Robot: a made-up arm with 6 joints. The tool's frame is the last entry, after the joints.
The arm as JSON. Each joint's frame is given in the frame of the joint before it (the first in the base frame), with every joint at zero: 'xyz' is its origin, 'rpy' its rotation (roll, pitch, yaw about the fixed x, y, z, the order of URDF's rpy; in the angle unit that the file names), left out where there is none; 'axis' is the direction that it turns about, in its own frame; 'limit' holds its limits. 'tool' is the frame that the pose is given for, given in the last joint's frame.
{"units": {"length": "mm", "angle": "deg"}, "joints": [
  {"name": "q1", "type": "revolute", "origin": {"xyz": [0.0, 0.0, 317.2]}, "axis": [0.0, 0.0, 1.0], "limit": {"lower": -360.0, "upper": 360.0}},
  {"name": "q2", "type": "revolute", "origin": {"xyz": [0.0, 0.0, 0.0]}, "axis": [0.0, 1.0, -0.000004], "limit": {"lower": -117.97, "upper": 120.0}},
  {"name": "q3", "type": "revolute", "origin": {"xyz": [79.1, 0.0, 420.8]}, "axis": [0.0, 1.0, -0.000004], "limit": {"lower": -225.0, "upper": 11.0}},
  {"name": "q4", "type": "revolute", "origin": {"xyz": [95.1, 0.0, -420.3]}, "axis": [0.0, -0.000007, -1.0], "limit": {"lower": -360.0, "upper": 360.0}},
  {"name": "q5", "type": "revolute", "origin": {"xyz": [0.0, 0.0, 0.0]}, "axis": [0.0, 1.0, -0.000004], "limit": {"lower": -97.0, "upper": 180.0}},
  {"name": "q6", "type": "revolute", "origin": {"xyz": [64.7, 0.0, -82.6]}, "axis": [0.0, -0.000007, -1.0], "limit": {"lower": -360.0, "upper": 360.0}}
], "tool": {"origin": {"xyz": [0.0, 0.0, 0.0], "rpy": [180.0, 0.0, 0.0]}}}
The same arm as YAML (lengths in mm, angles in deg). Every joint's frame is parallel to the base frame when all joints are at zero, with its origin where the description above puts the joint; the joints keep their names.
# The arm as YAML. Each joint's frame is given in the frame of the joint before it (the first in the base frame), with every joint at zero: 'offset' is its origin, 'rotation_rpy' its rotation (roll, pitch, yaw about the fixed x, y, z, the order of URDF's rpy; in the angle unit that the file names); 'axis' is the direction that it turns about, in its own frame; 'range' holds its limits. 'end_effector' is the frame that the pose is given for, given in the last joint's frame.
length_unit: mm
angle_unit: deg
chain:
  - id: q1
    offset: [0.0, 0.0, 317.2]
    rotation_rpy: [0.0, 0.0, 0.0]
    axis: [0.0, 0.0, 1.0]
    range: [-360.0, 360.0]
  - id: q2
    offset: [0.0, 0.0, 0.0]
    rotation_rpy: [0.0, 0.0, 0.0]
    axis: [0.0, 1.0, 0.0]
    range: [-117.97, 120.0]
  - id: q3
    offset: [79.1, 0.0, 420.8]
    rotation_rpy: [0.0, 0.0, 0.0]
    axis: [0.0, 1.0, 0.0]
    range: [-225.0, 11.0]
  - id: q4
    offset: [95.1, 0.0, -420.3]
    rotation_rpy: [0.0, 0.0, 0.0]
    axis: [0.0, 0.0, -1.0]
    range: [-360.0, 360.0]
  - id: q5
    offset: [0.0, 0.0, 0.0]
    rotation_rpy: [0.0, 0.0, 0.0]
    axis: [0.0, 1.0, 0.0]
    range: [-97.0, 180.0]
  - id: q6
    offset: [64.7, 0.0, -82.6]
    rotation_rpy: [0.0, 0.0, 0.0]
    axis: [0.0, 0.0, -1.0]
    range: [-360.0, 360.0]
end_effector:
  offset: [0.0, 0.0, 0.0]
  rotation_rpy: [180.0, 0.0, 0.0]

